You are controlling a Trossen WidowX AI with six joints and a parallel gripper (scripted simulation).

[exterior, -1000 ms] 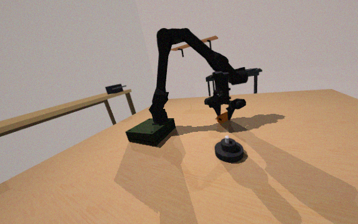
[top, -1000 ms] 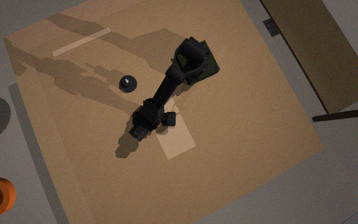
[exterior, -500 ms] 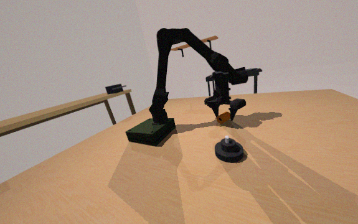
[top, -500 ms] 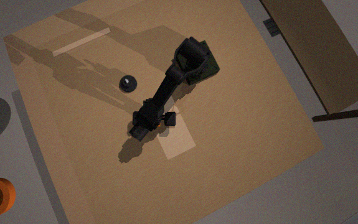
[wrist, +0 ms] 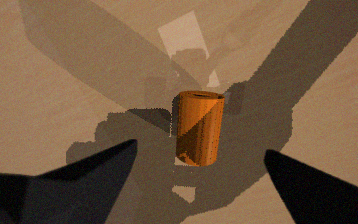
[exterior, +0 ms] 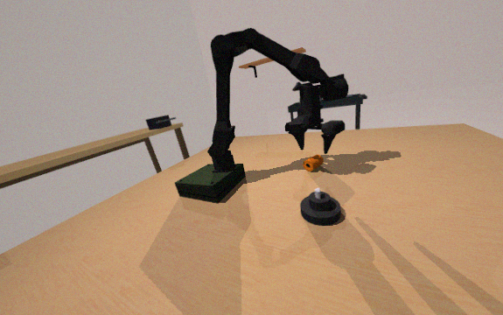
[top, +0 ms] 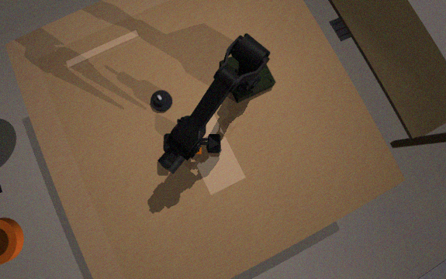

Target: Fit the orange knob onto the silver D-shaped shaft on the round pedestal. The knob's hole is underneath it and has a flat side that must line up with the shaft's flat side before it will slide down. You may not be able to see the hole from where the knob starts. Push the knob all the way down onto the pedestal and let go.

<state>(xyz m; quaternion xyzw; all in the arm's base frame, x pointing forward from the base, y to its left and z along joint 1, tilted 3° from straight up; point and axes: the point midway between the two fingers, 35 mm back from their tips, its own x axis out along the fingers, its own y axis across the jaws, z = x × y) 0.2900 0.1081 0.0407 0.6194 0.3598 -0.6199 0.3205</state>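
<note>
My gripper tip is now 4 cm above the orange knob, 1 cm to the right of it and 1 cm short of it. Also, from my gripper tip: black round pedestal: 23 cm to the right, 3 cm below, 2 cm ahead.
</note>
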